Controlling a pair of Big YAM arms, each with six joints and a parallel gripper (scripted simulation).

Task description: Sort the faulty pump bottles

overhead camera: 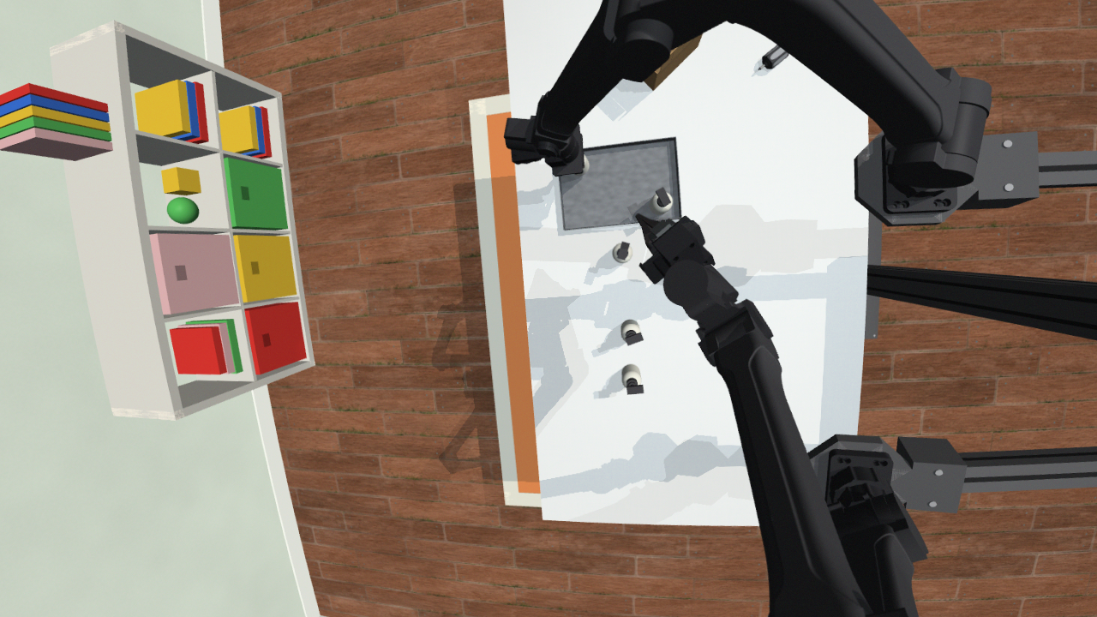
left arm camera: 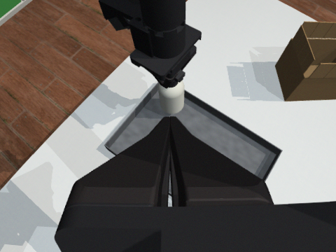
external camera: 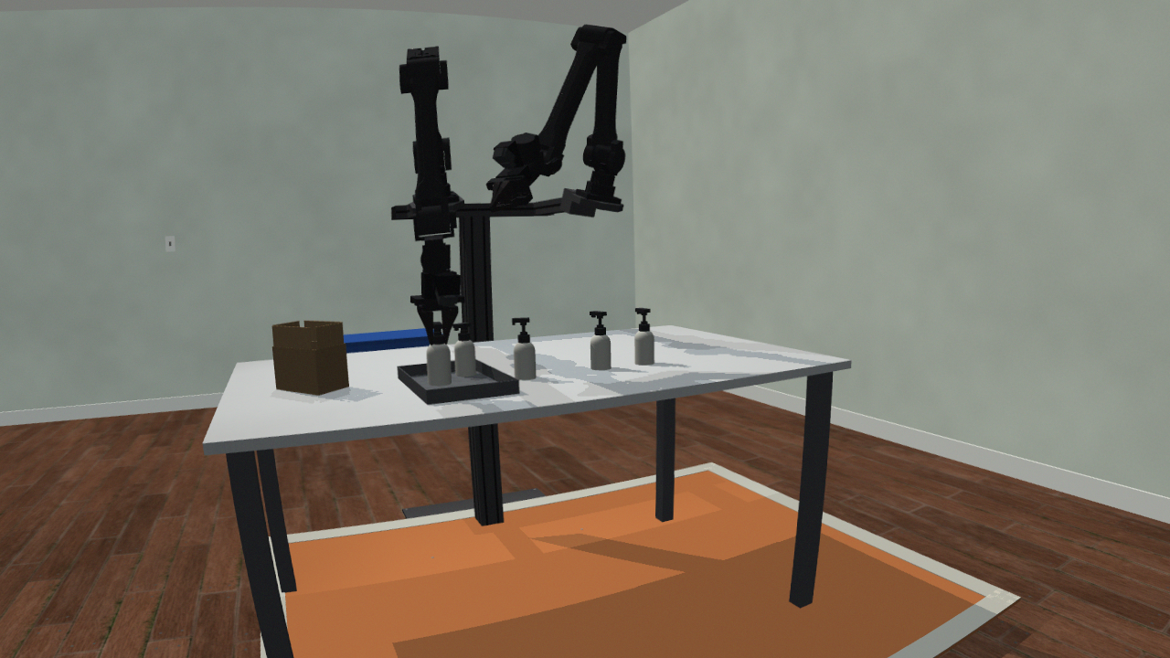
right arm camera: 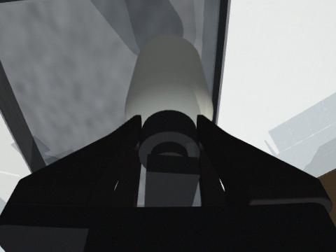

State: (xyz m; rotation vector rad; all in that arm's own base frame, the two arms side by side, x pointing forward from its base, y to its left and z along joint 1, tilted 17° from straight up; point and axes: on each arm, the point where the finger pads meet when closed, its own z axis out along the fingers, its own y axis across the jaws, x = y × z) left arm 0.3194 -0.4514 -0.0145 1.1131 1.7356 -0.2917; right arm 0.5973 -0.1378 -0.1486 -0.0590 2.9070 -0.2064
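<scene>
The grey tray lies 110 mm behind my right hand, 40 mm to the left of it and 110 mm below it.
</scene>
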